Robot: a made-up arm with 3 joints. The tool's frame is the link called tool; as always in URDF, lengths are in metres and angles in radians. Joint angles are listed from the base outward. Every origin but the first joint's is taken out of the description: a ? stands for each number. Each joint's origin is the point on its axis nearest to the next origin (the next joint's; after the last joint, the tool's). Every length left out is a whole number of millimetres.
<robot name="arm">
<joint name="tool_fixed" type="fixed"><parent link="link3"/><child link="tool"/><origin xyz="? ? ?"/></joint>
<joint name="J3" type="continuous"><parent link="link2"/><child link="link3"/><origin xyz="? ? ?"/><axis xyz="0 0 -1"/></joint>
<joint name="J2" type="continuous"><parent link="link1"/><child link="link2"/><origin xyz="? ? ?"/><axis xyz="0 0 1"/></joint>
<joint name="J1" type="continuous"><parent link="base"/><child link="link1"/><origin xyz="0.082 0 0.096"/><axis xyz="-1 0 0"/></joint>
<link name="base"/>
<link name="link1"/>
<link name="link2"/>
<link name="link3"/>
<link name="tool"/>
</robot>
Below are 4 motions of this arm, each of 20 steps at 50 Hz.
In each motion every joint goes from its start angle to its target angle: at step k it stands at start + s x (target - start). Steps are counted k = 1, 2, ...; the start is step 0. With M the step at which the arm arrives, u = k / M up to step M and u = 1 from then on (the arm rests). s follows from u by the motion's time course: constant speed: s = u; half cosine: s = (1 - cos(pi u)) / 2; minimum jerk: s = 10 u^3 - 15 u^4 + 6 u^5.
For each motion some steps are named. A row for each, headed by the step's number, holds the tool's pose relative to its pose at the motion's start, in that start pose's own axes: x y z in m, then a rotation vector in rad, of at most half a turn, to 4 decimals.
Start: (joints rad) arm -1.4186 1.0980 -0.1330
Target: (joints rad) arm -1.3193 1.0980 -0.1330
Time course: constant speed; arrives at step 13
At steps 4, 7, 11, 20:
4: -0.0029 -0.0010 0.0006 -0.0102 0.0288 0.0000
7: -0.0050 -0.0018 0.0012 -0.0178 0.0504 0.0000
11: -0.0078 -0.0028 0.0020 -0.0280 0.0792 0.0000
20: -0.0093 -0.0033 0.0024 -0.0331 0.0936 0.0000

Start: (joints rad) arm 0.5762 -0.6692 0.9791
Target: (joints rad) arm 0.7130 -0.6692 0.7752
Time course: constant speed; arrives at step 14
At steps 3, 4, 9, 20:
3: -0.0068 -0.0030 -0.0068 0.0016 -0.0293 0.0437
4: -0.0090 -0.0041 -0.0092 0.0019 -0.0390 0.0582
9: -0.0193 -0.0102 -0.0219 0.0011 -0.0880 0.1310
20: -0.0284 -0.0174 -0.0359 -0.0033 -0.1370 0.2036

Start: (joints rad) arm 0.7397 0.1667 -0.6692
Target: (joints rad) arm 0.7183 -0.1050 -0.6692
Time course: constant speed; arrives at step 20
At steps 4, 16, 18, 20:
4: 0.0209 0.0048 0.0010 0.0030 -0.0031 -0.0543
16: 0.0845 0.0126 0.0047 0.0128 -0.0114 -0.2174
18: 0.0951 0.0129 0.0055 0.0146 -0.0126 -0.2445
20: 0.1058 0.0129 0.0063 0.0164 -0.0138 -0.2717

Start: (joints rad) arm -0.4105 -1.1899 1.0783
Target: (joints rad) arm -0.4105 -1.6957 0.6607
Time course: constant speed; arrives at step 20
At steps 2, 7, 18, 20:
2: -0.0004 0.0078 0.0000 0.0000 0.0000 -0.0088
7: 0.0003 0.0278 0.0000 0.0000 0.0000 -0.0309
18: 0.0103 0.0724 0.0000 0.0000 0.0000 -0.0794
20: 0.0134 0.0804 0.0000 0.0000 0.0000 -0.0882

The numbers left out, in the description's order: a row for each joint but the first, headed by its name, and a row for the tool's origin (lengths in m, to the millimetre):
tool: -0.069 0.227 0
J3: -0.112 0.101 0
J2: 0 0.024 -0.1

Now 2 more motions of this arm.
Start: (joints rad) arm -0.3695 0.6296 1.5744
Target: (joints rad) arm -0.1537 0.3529 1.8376
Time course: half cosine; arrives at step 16
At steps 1, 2, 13, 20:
1: 0.0010 0.0005 -0.0005 -0.0012 -0.0017 -0.0052
2: 0.0042 0.0019 -0.0019 -0.0047 -0.0067 -0.0205
13: 0.1097 0.0209 -0.0324 -0.0738 -0.1855 -0.4928
20: 0.1202 0.0201 -0.0337 -0.0761 -0.2047 -0.5378

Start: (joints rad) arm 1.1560 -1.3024 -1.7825
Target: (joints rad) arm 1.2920 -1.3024 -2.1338
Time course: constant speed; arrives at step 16
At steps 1, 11, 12, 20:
1: -0.0054 -0.0023 -0.0028 -0.0075 0.0040 0.0220
11: -0.0572 -0.0325 -0.0260 -0.0773 0.0530 0.2413
12: -0.0621 -0.0361 -0.0279 -0.0837 0.0588 0.2632
20: -0.0813 -0.0518 -0.0344 -0.1083 0.0834 0.3508

